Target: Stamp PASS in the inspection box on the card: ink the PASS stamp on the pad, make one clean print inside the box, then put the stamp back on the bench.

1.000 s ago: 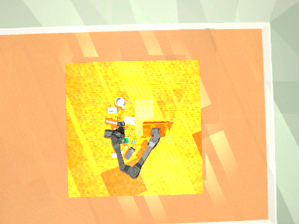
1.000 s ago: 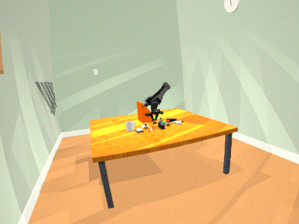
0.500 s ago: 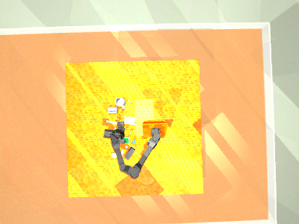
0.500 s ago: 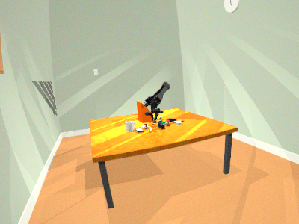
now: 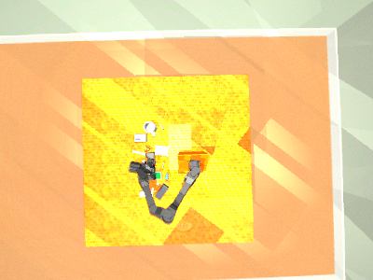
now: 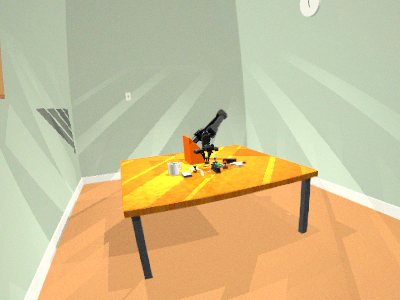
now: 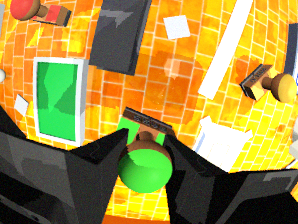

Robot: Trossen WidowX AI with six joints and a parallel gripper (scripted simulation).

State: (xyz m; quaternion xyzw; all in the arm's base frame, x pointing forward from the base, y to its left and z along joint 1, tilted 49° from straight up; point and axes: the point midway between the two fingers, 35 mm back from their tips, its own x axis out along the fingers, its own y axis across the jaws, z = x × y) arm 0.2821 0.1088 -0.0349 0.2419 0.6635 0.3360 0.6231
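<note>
The green flat pad lies 1 cm behind my gripper tip, 9 cm to the left of it and 5 cm below it. From my gripper tip the other things lie so: green-topped stamp: right at my gripper tip; then white card: 5 cm behind, 10 cm to the right, 6 cm below; then blue-topped stamp: 10 cm behind, 9 cm to the left, 4 cm below.
</note>
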